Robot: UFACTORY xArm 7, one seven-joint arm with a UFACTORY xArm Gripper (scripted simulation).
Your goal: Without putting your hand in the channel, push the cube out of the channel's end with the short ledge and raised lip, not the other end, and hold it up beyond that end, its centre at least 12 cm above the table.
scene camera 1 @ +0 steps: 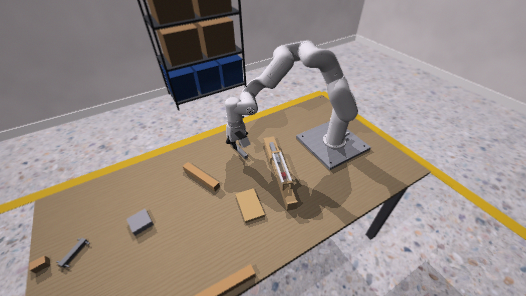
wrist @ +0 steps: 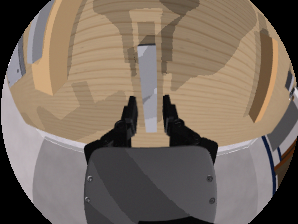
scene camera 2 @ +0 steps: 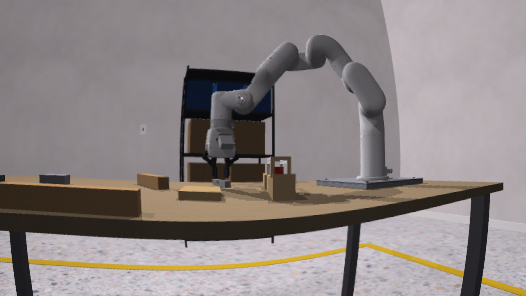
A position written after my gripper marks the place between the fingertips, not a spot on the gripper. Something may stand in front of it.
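My gripper's visible in scene camera 2 (scene camera 2: 220,178), and you'd find it in the wrist view too (wrist: 149,103).
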